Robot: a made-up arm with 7 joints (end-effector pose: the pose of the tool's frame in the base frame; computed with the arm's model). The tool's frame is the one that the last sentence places. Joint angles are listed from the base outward.
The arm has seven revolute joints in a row. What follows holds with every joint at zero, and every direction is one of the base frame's.
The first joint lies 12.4 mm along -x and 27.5 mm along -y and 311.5 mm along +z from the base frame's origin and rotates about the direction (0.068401, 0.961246, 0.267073).
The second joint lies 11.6 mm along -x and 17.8 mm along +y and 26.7 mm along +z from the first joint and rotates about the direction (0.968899, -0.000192, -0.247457).
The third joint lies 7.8 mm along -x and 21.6 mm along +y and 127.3 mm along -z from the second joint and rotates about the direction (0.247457, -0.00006, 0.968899).
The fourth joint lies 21.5 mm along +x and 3.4 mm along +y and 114.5 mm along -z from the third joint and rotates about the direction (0.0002, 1, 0.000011).
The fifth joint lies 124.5 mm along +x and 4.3 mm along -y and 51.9 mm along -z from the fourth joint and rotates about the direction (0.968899, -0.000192, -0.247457).
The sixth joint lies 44.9 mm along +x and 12.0 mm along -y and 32.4 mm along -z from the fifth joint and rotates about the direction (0.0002, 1, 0.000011).
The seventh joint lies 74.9 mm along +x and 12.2 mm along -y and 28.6 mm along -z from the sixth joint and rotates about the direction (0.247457, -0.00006, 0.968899).
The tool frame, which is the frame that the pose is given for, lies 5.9 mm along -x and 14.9 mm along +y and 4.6 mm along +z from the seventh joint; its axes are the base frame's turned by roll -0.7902, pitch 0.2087 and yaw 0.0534 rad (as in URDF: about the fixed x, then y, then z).
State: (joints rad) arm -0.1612 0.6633 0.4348 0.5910 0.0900 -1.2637 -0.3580
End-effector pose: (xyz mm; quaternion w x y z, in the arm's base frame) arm 218.5 267.2 125.1 0.9514 0.0614 -0.2072 -0.2194
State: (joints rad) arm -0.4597 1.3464 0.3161 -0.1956 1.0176 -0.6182 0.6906
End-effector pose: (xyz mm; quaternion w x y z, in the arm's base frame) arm 287.4 181.1 431.4 0.5389 0.5663 -0.5802 -0.2285
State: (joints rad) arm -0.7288 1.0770 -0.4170 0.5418 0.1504 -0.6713 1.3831
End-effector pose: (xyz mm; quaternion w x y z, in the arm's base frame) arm 342.9 195.6 194.7 0.7775 0.0202 -0.6174 0.1180
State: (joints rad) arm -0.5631 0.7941 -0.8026 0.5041 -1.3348 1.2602 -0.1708
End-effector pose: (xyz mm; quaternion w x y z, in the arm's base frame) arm 192.8 79.8 -15.0 0.4907 -0.3207 0.7941 0.1605
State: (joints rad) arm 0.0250 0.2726 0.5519 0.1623 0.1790 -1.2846 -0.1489
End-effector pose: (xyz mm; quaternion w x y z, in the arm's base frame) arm 171.7 194.6 86.5 0.9174 -0.0075 -0.3714 -0.1428
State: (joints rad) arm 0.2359 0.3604 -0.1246 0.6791 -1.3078 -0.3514 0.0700
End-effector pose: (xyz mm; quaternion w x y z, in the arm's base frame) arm 32.6 131.6 -112.3 0.6349 -0.5572 0.1114 0.5234
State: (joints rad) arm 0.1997 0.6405 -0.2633 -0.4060 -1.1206 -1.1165 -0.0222
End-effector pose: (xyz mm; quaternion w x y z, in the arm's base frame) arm 175.1 76.1 119.4 0.6692 -0.6489 -0.3501 -0.0923
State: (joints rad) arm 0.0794 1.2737 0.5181 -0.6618 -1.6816 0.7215 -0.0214
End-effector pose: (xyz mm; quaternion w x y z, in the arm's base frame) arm 241.8 101.8 298.9 0.8444 -0.4091 0.2970 -0.1771
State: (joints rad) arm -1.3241 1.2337 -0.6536 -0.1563 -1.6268 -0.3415 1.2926
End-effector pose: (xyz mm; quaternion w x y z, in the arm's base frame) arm 296.8 3.6 429.0 0.7054 -0.6289 -0.2625 0.1948
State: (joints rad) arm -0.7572 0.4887 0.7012 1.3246 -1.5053 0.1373 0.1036
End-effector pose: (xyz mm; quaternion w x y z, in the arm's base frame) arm 309.8 213.1 34.8 0.2576 -0.8552 -0.0777 0.4430
